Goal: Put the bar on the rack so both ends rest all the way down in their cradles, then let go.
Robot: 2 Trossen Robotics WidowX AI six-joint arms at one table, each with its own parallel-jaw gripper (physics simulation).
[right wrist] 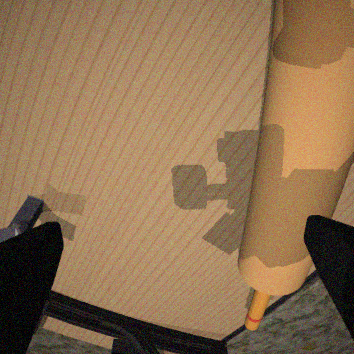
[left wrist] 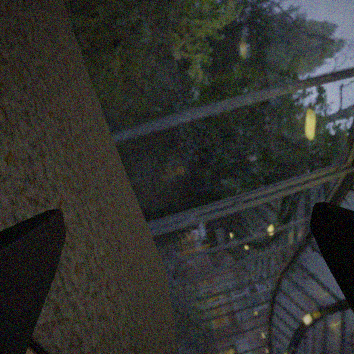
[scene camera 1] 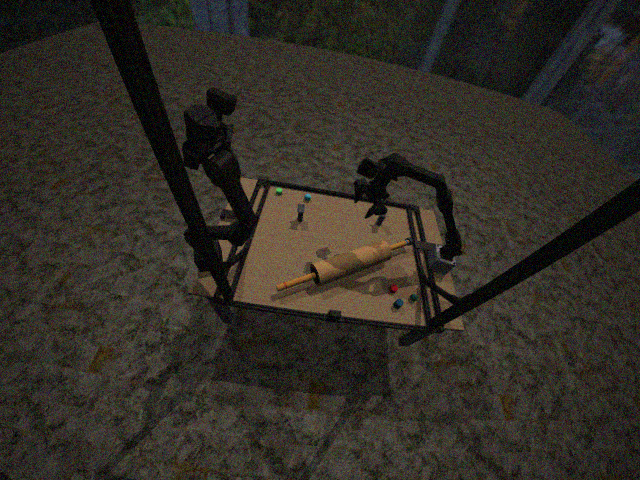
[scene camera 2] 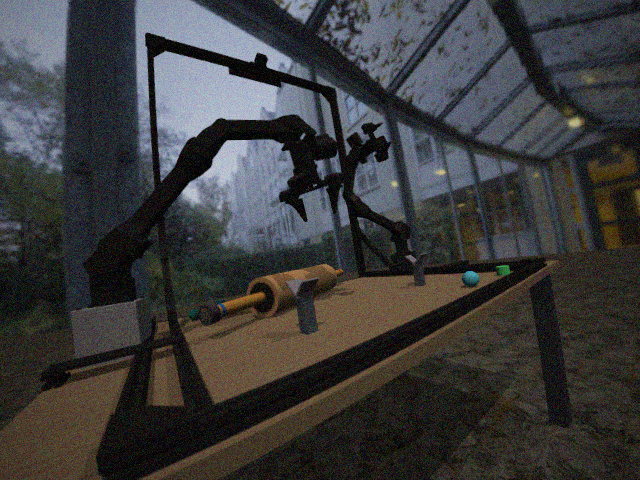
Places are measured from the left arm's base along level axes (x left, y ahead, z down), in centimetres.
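Where they show: left gripper, fingertip midpoint: [left wrist: 191,219] [scene camera 1: 233,111] [scene camera 2: 386,132]; right gripper, fingertip midpoint: [right wrist: 185,232] [scene camera 1: 360,210] [scene camera 2: 320,217]; left arm's base at its link origin: [scene camera 2: 402,252]; right arm's base at its link origin: [scene camera 1: 446,254] [scene camera 2: 113,303].
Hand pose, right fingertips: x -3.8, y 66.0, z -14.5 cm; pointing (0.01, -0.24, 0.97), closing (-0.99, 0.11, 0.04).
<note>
Each offset is from my right fingertips to the top centre of the thing.
The bar [scene camera 1: 351,263] [scene camera 2: 281,290] [right wrist: 305,150], a thick wooden roller with thin orange ends, lies slantwise on the table, off the rack. Its right end in scene camera 1 reaches the side rail. The rack is two separate grey posts with forked tops: one post @[dx +19.3, dy -20.1, dz +16.9 cm] [scene camera 1: 300,212] [scene camera 2: 418,272], the other post @[dx +7.9, dy +22.6, dz +16.9 cm] [scene camera 1: 381,220] [scene camera 2: 307,312], both upright beyond the bar in scene camera 1. My right gripper [scene camera 2: 320,215] [right wrist: 185,232] is open and empty, high above the table and bar. My left gripper [scene camera 2: 385,134] [left wrist: 191,219] is open and empty, raised high and facing away from the table.
A green piece @[dx +41.5, dy -26.6, dz +21.4 cm] [scene camera 1: 279,191] [scene camera 2: 502,270] and a light-blue ball @[dx +33.3, dy -11.9, dz +20.0 cm] [scene camera 1: 307,197] [scene camera 2: 470,279] lie near the far edge in scene camera 1. A red piece @[dx -30.3, dy +10.9, dz +21.4 cm] [scene camera 1: 393,288], a blue piece @[dx -37.8, dy +9.3, dz +19.9 cm] [scene camera 1: 398,303] and a teal piece @[dx -37.2, dy +18.5, dz +20.5 cm] [scene camera 1: 413,297] lie near right. A dark frame with tall poles surrounds the table.
</note>
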